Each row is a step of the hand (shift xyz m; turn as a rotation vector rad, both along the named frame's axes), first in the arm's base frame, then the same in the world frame.
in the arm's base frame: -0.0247 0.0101 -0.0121 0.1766 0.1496 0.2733
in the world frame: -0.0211 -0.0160 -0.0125 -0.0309 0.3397 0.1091
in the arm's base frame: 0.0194 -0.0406 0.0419 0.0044 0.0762 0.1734
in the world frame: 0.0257 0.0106 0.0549 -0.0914 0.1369 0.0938
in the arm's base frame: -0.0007 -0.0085 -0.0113 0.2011 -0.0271 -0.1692
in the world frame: 0.0077 -0.0112 -0.0040 0.2195 0.0231 -0.1452
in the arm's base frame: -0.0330 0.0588 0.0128 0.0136 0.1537 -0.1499
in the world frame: -0.0626 0.0197 -0.0199 -0.0330 0.0191 -0.2117
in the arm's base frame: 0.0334 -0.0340 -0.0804 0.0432 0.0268 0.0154
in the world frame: 0.0688 -0.0404 -0.0488 0.0132 0.0507 -0.0088
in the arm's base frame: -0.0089 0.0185 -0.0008 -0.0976 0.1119 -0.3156
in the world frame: -0.0171 0.0046 -0.0103 -0.0454 -0.1613 -0.3059
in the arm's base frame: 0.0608 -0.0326 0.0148 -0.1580 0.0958 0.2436
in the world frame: 0.0608 0.0272 0.0232 -0.2477 0.0824 0.1592
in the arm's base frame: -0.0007 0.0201 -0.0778 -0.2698 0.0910 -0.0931
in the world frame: 0.0110 -0.0293 -0.0740 -0.2311 -0.1661 -0.0936
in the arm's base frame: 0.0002 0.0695 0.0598 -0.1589 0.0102 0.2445
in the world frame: -0.0572 0.0713 0.0072 -0.1998 0.0330 0.2101
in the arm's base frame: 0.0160 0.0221 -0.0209 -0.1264 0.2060 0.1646
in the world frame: 0.0058 0.0119 -0.0317 -0.2631 0.1247 0.0274
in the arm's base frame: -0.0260 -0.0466 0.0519 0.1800 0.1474 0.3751
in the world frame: -0.0086 -0.0162 0.0721 -0.0571 0.3936 0.1915
